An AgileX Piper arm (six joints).
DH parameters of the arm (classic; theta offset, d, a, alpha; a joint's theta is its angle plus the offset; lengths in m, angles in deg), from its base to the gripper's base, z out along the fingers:
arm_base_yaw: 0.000 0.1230 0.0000 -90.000
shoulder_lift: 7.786 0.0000 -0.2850 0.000
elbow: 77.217 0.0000 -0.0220 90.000
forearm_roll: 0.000 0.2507 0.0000 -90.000
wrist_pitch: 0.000 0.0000 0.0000 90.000
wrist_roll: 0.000 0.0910 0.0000 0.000
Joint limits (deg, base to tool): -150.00..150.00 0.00..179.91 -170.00..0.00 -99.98..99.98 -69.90..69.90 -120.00..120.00
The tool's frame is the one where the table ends.
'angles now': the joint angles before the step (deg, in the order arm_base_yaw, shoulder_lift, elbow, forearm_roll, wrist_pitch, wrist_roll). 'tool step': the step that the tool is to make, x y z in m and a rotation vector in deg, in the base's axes. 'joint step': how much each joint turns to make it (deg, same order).
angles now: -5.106, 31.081, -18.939, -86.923, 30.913, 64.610
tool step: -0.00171, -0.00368, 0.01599, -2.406, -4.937, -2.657
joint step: -0.001, 0.000, -1.704, -7.036, 2.884, 6.367
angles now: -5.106, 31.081, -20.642, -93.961, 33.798, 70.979
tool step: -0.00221, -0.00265, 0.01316, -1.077, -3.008, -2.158
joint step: -0.008, -0.001, -1.912, -2.041, 2.300, 1.716
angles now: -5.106, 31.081, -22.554, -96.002, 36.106, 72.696
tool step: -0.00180, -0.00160, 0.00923, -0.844, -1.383, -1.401
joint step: 0.006, -0.001, -1.526, -0.343, 1.423, -0.382
